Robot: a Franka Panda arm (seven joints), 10 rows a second.
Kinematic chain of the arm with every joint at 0, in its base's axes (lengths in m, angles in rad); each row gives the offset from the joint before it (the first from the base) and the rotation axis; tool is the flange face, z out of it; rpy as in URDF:
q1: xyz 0 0 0.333 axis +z
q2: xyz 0 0 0 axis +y
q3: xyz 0 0 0.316 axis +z
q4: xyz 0.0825 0 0 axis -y
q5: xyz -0.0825 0 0.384 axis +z
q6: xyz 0 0 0 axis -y
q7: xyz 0.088 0 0 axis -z
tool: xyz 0 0 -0.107 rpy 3.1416 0 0
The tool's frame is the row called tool.
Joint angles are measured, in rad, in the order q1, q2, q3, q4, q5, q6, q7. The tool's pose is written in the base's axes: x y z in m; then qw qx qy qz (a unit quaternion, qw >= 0). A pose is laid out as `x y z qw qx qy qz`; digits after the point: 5 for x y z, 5 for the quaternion.
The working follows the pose.
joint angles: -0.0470 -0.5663 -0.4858 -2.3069 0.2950 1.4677 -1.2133
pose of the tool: 0.31509 -0.17440 0.52178 0.29919 -0.87991 -0.35728 -0.09268
Where each joint sits with the arm in this pose, in the base's axes (m; each line is computed from the numbers above, not from the rounded line before):
q1: 0.0000 0.0000 0.3330
q2: 0.0000 0.0000 0.3330
q3: -0.1694 0.0080 0.5997
q4: -0.1097 -0.0334 0.6388
q5: 0.2417 -0.2088 0.6341
q6: 0.2417 -0.2088 0.6341
q7: 0.3205 -0.2378 0.6078
the tool: 0.3151 -0.1744 0.5218

